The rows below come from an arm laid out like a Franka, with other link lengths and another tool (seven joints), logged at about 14 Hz.
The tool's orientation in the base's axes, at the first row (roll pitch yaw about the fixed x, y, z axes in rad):
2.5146 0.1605 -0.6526
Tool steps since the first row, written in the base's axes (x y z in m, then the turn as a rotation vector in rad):
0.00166 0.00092 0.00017 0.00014 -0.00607 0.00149
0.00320 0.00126 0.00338 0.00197 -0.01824 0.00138
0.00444 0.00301 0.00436 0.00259 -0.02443 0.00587
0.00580 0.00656 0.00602 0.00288 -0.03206 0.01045
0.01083 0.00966 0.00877 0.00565 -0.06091 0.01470
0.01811 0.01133 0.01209 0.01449 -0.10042 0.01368
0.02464 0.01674 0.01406 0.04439 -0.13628 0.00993
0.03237 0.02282 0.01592 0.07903 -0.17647 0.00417
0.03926 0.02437 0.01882 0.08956 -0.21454 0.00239
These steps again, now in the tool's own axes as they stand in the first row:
0.00072 -0.00124 -0.00125 0.00351 0.00506 0.00110
0.00121 -0.00026 -0.00466 0.01226 0.01275 0.00506
0.00098 -0.00144 -0.00669 0.01574 0.01943 0.00359
-0.00035 -0.00353 -0.01002 0.01981 0.02730 0.00275
0.00130 -0.00620 -0.01573 0.03859 0.04881 0.00926
0.00548 -0.00849 -0.02237 0.06937 0.07220 0.02133
0.00704 -0.01386 -0.02904 0.11492 0.08267 0.02450
0.00916 -0.02027 -0.03643 0.16710 0.09303 0.02878
0.01318 -0.02255 -0.04251 0.19847 0.11426 0.04012

